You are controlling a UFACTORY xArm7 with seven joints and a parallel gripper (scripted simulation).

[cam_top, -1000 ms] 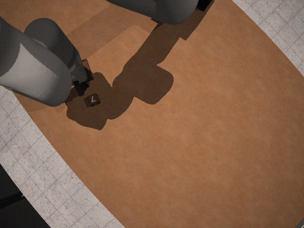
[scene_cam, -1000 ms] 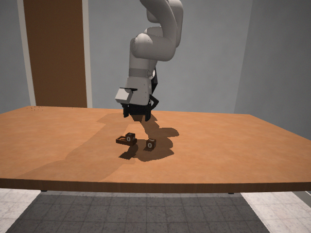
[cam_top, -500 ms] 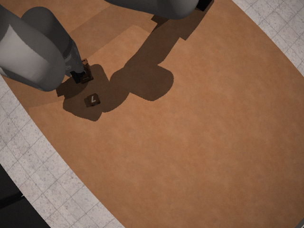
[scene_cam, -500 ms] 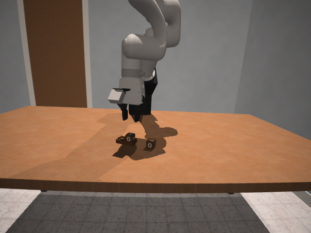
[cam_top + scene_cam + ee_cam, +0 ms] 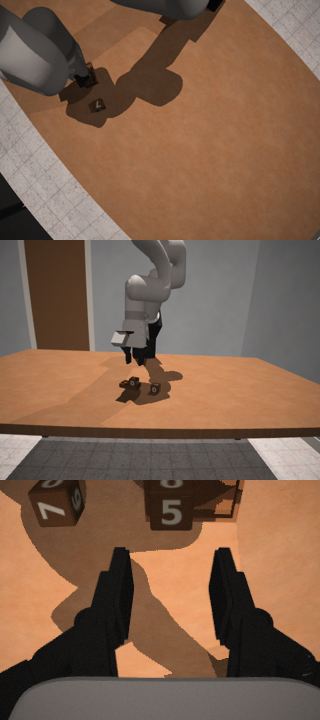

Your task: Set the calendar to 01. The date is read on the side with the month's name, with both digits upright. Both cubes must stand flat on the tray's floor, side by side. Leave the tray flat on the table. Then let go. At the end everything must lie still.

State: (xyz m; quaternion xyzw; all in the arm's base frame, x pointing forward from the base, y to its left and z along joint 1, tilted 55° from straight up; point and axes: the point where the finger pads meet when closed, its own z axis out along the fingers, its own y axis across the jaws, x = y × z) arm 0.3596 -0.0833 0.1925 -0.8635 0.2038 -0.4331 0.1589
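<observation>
My gripper is now 11 cm above the calendar tray, 2 cm to the left of it and 1 cm past it. Round my hand: cube: 10 cm below, 9 cm to the left, 4 cm ahead.
</observation>
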